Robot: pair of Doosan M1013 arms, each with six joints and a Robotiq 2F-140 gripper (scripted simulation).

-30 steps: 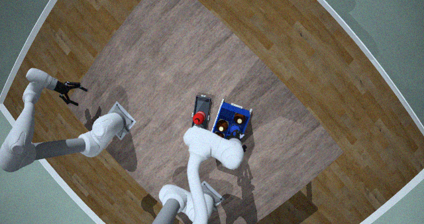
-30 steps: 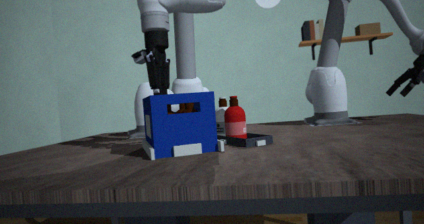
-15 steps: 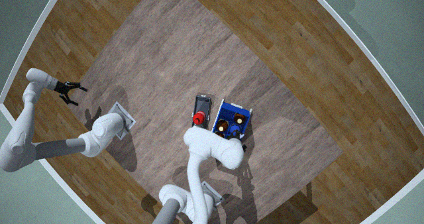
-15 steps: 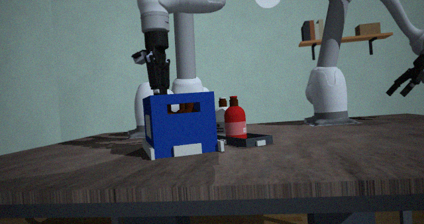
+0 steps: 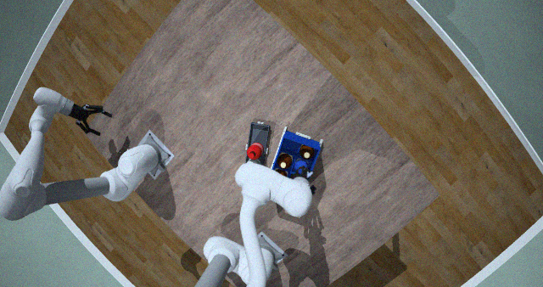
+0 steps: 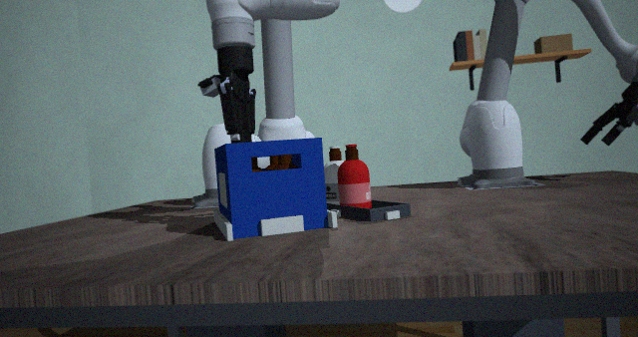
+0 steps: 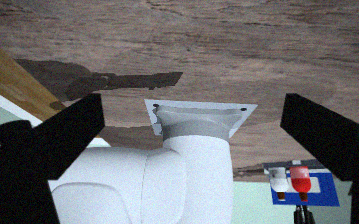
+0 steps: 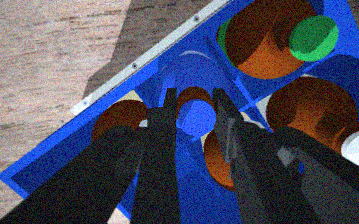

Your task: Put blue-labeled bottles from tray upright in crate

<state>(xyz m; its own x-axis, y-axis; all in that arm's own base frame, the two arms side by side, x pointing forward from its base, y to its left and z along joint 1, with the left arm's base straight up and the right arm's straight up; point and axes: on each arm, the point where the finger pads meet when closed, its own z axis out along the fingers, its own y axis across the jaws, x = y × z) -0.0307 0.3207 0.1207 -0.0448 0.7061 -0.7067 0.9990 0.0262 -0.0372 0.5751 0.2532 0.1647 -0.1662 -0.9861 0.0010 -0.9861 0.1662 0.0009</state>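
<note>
Now: right hand 8 cm above the blue-labeled bottle. Also, from my right hand: green-capped bottle (8 cm behind, 3 cm to the right, 8 cm below); then red bottle (11 cm behind, 23 cm to the left, 8 cm below); then blue crate (2 cm behind, 4 cm to the left, 8 cm below).
</note>
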